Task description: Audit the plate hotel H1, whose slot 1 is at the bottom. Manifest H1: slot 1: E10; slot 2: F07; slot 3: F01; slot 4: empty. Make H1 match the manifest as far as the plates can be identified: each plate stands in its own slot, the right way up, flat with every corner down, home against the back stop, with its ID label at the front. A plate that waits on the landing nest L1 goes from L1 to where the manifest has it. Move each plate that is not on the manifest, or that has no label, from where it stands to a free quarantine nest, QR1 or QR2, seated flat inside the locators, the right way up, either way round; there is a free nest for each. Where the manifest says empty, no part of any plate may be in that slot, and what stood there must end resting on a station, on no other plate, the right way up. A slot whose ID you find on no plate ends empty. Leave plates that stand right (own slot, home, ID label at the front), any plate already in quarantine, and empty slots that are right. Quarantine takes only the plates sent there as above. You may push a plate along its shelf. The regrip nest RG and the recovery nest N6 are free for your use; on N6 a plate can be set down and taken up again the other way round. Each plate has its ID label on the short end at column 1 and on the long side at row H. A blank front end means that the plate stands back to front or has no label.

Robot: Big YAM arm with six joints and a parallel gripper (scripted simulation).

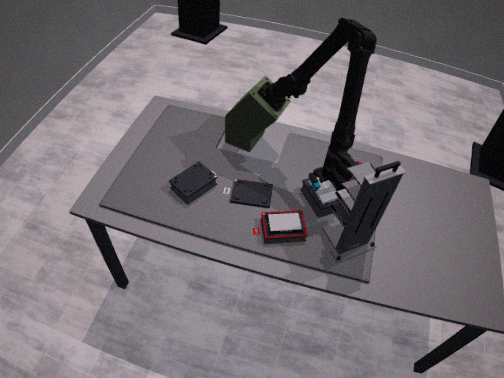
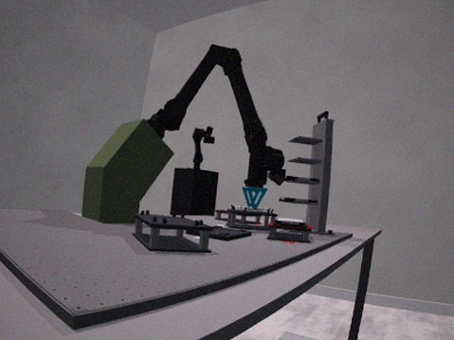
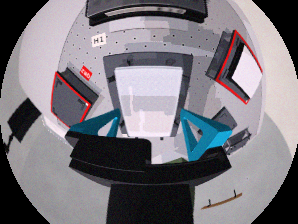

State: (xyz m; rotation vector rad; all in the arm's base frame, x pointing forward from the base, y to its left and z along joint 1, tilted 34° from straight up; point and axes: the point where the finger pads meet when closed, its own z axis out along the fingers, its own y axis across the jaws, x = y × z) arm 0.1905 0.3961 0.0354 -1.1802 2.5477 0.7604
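Right now my hand is 1 cm above the white-topped plate. Also, from my hand: plate hotel H1: 20 cm to the left, 16 cm ahead, 13 cm above; red-framed nest: 18 cm behind, 14 cm to the left, 5 cm below.
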